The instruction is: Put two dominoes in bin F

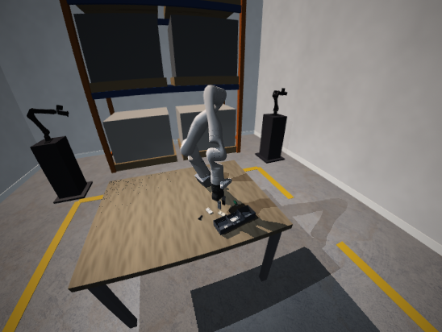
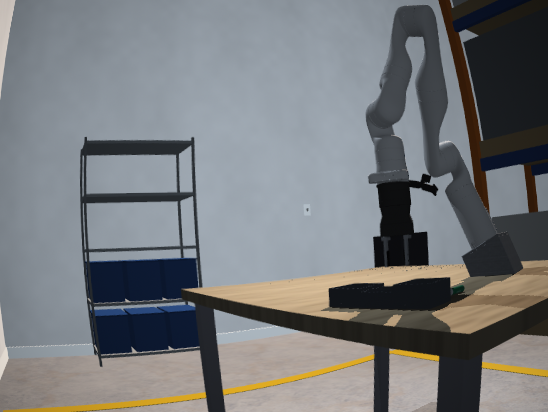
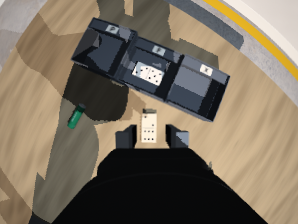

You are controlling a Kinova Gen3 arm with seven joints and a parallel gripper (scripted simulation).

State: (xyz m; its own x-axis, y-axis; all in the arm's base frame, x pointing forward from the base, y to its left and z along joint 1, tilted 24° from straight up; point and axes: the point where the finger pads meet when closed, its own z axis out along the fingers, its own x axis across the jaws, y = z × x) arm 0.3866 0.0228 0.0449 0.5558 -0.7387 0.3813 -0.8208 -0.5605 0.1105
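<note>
My gripper is now 13 cm to the right of the green cylinder, 8 cm above it and 6 cm past it. From my hand the other things lie so: dark piece 14 cm to the right, 8 cm below, 2 cm behind.
</note>
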